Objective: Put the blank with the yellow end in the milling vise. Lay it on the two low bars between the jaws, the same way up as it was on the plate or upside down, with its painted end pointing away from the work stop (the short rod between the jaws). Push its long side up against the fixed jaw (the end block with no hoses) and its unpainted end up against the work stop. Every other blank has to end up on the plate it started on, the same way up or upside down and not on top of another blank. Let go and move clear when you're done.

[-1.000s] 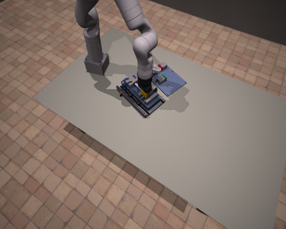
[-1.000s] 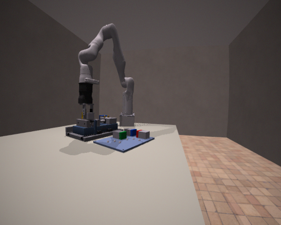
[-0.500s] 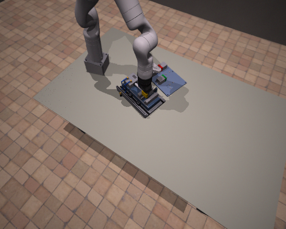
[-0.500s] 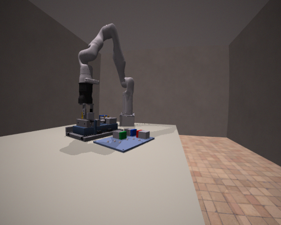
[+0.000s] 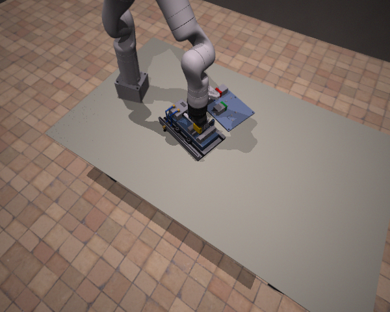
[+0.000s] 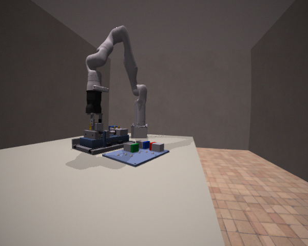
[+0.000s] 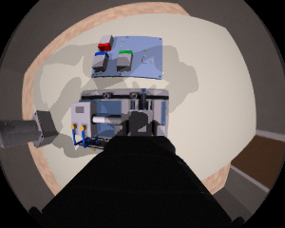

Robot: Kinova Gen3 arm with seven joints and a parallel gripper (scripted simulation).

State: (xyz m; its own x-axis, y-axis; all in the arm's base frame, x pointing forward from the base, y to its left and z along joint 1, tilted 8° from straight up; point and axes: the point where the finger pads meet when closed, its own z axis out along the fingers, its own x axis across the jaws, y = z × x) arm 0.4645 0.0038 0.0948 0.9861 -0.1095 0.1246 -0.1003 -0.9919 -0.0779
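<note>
Right now the yellow-ended blank is 20 mm below my hand. The rest, counted from my hand: green-ended blank 30 mm behind, 200 mm to the left, 110 mm below; fixed jaw 40 mm ahead, 60 mm below; milling vise 60 mm behind, 10 mm to the left, 100 mm below.
</note>
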